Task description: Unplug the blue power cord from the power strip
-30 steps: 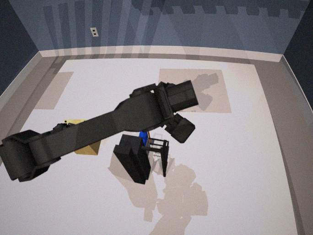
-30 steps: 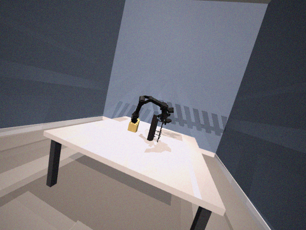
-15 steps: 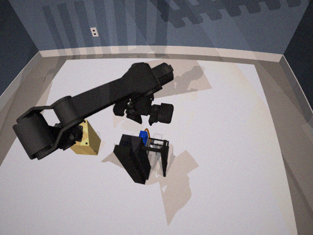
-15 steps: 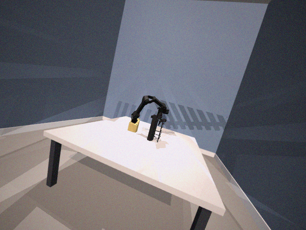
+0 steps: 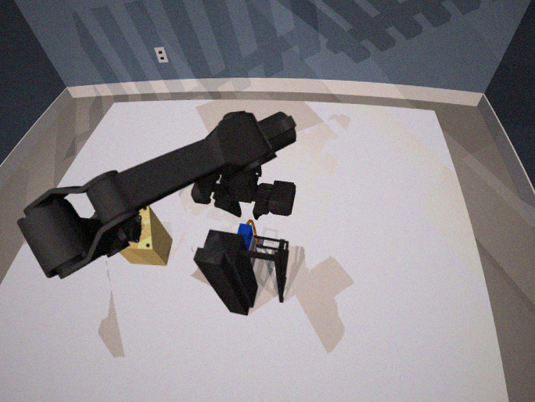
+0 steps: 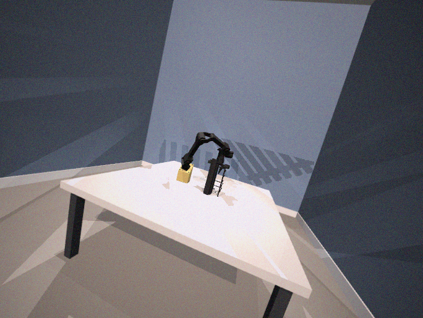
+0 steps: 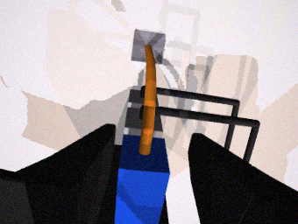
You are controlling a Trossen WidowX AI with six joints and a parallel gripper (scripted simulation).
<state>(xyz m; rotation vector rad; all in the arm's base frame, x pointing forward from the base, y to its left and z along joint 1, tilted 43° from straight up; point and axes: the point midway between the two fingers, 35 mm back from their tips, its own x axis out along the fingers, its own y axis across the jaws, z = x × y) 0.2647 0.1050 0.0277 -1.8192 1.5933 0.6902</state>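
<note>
The blue plug is 60 mm to the right of my gripper tip and 10 mm below it.
</note>
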